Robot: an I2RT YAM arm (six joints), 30 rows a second.
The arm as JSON. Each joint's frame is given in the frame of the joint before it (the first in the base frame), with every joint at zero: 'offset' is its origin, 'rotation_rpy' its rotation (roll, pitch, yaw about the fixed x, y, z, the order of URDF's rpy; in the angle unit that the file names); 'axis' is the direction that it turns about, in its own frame. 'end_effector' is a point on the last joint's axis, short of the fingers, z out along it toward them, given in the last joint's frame.
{
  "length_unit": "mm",
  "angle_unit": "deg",
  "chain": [
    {
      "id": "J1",
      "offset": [
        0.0,
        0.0,
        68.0
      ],
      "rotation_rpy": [
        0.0,
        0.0,
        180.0
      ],
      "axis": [
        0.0,
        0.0,
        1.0
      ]
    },
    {
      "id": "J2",
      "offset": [
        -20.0,
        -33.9,
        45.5
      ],
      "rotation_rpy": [
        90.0,
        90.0,
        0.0
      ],
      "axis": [
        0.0,
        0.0,
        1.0
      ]
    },
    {
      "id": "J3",
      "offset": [
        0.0,
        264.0,
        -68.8
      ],
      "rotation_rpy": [
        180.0,
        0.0,
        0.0
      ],
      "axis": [
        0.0,
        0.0,
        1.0
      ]
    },
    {
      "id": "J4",
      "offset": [
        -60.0,
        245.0,
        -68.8
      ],
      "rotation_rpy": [
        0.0,
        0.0,
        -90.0
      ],
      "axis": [
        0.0,
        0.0,
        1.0
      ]
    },
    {
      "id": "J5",
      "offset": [
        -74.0,
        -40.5,
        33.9
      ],
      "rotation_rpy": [
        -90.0,
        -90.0,
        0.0
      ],
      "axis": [
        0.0,
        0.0,
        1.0
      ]
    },
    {
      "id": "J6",
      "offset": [
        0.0,
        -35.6,
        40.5
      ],
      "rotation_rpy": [
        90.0,
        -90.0,
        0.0
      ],
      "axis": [
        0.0,
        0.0,
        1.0
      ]
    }
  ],
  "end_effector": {
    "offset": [
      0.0,
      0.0,
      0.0
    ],
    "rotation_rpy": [
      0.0,
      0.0,
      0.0
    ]
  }
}
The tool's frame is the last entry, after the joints.
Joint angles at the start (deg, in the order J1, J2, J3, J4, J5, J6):
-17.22, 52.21, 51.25, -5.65, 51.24, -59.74
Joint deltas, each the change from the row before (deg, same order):
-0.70, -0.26, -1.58, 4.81, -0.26, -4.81
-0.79, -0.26, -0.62, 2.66, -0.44, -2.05
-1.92, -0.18, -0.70, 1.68, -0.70, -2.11
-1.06, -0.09, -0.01, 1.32, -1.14, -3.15
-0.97, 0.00, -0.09, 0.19, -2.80, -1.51
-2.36, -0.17, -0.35, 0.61, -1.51, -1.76
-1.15, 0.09, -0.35, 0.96, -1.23, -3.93
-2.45, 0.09, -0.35, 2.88, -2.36, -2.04
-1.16, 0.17, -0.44, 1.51, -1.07, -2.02
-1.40, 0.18, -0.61, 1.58, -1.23, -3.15
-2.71, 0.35, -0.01, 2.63, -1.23, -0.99
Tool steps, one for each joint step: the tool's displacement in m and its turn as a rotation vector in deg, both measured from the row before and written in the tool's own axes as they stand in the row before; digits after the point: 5 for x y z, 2 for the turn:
0.00112, -0.00006, 0.00221, 2.10, -0.62, -2.06
0.00135, -0.00234, 0.00153, 1.45, -0.27, -0.25
0.00470, -0.00114, 0.00440, 1.14, 0.85, -1.21
0.00134, -0.00318, 0.00222, 0.85, -0.39, -2.10
0.00084, -0.00006, 0.00226, -0.46, -1.77, -1.46
0.00595, -0.00129, 0.00476, 0.58, 0.72, -1.51
0.00222, 0.00018, 0.00289, 0.38, -0.17, -3.61
0.00478, -0.00365, 0.00543, 1.91, -0.25, -0.54
0.00234, 0.00025, 0.00296, 0.77, -0.02, -1.53
0.00314, 0.00120, 0.00341, 0.73, 0.09, -2.78
0.00665, -0.00389, 0.00619, 2.10, 1.34, 0.10

